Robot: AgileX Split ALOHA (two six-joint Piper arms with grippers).
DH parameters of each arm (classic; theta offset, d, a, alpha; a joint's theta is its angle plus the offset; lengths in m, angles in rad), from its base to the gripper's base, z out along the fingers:
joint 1: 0 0.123 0 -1.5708
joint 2: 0.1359 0 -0.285 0
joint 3: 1.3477 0 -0.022 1.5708
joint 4: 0 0.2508 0 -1.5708
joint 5: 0 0 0.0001 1.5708
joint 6: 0 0.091 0 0
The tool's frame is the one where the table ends.
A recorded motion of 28 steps. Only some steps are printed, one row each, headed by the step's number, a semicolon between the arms.
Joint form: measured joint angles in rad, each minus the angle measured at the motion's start. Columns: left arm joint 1, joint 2, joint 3, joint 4, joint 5, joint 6; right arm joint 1, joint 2, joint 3, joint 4, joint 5, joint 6.
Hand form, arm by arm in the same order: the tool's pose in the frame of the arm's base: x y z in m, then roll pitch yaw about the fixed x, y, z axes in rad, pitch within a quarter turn. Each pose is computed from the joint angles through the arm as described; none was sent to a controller.
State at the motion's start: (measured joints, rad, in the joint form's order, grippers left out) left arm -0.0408 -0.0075 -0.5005 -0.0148 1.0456 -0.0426; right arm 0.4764 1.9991 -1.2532 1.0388 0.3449 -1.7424
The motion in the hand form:
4: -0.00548 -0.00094 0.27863 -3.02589 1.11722 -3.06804; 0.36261 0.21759 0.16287 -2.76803 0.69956 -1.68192
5: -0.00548 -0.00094 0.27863 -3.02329 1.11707 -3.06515; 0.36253 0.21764 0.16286 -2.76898 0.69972 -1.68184
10: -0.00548 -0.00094 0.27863 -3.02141 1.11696 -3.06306; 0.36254 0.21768 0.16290 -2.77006 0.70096 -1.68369
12: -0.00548 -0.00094 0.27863 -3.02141 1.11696 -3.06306; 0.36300 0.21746 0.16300 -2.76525 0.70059 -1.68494
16: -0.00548 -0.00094 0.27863 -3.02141 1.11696 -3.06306; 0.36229 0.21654 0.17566 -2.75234 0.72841 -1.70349
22: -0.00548 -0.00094 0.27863 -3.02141 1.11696 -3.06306; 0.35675 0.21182 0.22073 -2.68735 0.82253 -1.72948
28: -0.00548 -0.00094 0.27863 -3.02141 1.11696 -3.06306; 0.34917 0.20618 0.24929 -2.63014 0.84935 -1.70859
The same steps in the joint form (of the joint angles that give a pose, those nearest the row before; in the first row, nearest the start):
4: 0.0000 0.0000 0.0000 0.0000 0.0000 0.0000; 0.0000 0.0000 0.0000 0.0016 0.0062 -0.0001
5: 0.0000 0.0000 0.0000 0.0000 0.0000 -0.0013; 0.0000 0.0000 0.0000 0.0015 0.0072 0.0000
10: 0.0000 0.0000 0.0000 0.0000 0.0000 -0.0022; 0.0000 0.0000 0.0000 0.0034 0.0072 0.0000
12: 0.0000 0.0000 0.0000 0.0000 0.0000 -0.0022; 0.0000 0.0000 0.0000 0.0042 0.0016 0.0000
16: 0.0000 0.0000 0.0000 0.0000 0.0000 -0.0022; 0.0000 -0.0298 0.0000 0.0042 -0.0050 0.0320
22: 0.0000 0.0000 0.0000 0.0000 0.0000 -0.0022; 0.0000 -0.1368 0.0000 -0.0007 -0.0263 0.1221
28: 0.0000 0.0000 0.0000 0.0000 0.0000 -0.0022; 0.0000 -0.2112 0.0000 -0.0938 -0.0274 0.2301

